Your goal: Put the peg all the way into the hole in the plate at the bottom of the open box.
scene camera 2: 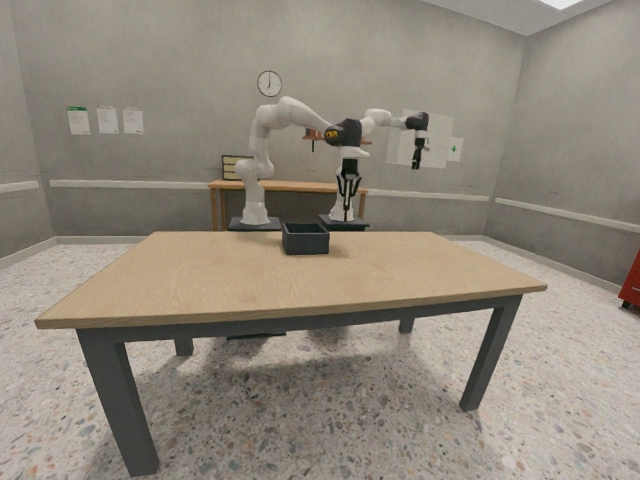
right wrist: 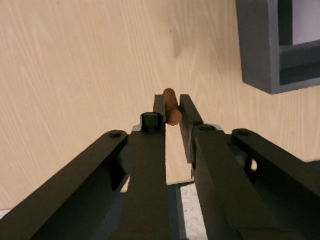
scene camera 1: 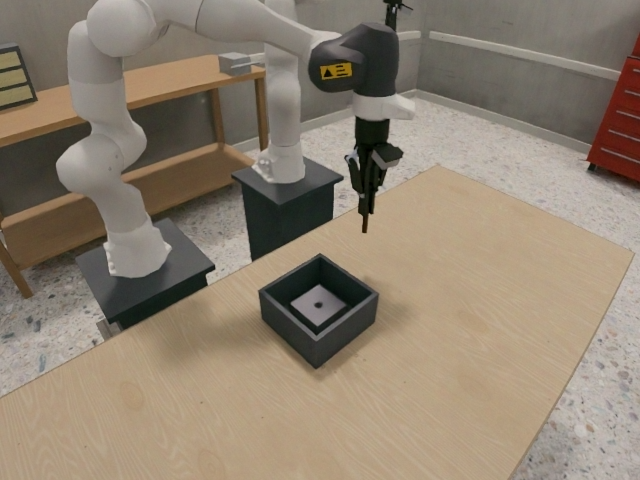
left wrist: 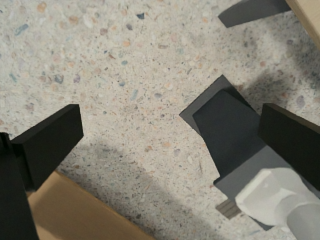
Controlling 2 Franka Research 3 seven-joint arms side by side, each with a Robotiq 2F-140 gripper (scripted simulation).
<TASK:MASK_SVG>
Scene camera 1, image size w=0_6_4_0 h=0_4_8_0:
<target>my right gripper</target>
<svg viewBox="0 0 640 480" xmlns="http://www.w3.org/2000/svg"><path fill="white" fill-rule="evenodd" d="M355 115L354 136L356 143L353 148L354 151L350 155L345 155L344 159L348 164L352 189L359 196L358 213L363 217L367 217L368 205L369 214L374 214L375 194L379 191L378 187L383 185L388 170L381 170L372 159L373 151L371 147L372 144L388 143L390 119L366 121Z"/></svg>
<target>dark grey box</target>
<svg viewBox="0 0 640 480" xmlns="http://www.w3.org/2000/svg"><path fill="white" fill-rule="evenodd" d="M321 253L258 290L262 320L316 370L375 323L380 294ZM320 285L346 304L347 307L344 316L316 336L291 314L290 303Z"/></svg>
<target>grey plate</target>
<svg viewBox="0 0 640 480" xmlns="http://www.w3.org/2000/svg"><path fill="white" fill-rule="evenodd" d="M320 285L290 303L291 314L316 336L346 314L346 304Z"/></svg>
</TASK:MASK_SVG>
